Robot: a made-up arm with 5 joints.
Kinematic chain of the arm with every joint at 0, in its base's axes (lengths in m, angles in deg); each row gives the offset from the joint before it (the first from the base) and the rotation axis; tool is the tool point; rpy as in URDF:
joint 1: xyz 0 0 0.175 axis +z
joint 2: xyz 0 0 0 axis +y
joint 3: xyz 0.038 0 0.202 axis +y
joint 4: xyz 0.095 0 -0.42 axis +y
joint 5: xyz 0.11 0 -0.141 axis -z
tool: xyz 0 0 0 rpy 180 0 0
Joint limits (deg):
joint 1: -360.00..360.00
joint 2: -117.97..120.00
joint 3: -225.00..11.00
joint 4: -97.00..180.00
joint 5: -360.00..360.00
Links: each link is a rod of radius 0.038 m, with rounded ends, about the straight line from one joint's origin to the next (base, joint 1, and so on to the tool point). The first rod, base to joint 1, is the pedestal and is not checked.
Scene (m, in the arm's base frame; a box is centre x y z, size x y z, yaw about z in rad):
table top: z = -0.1
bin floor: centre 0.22 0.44 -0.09 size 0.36 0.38 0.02 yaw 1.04
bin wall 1: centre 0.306 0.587 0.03 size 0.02 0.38 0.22 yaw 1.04
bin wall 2: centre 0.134 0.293 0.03 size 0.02 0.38 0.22 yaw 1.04
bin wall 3: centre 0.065 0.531 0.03 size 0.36 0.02 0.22 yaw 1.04
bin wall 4: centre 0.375 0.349 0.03 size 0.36 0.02 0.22 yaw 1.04
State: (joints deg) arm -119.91 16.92 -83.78 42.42 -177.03
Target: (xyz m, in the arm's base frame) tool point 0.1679 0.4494 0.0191
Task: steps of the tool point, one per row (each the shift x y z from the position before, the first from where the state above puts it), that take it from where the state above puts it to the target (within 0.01 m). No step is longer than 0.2 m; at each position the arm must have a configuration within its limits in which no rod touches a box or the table.
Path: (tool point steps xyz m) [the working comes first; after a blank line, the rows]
Joints at the target: -290.49 1.07 -52.84 73.75 -177.03
Straight joint move there: touches bin wall 3.

1: -0.1248 0.1101 0.0109
2: -0.0914 0.1353 0.0103
3: -0.0531 0.1508 0.0098
4: -0.0132 0.1558 0.0091
5: 0.0260 0.1503 0.0087
6: 0.0614 0.1354 0.0079
7: 0.0910 0.1123 0.0073
8: 0.1132 0.0832 0.0068
9: 0.1264 0.0503 0.0061
10: 0.1307 0.0162 0.0054
11: 0.1260 -0.0168 0.0050
12: 0.1134 -0.0465 0.0042
13: 0.0067 0.0177 -0.1342
14: -0.0067 -0.0177 -0.1348

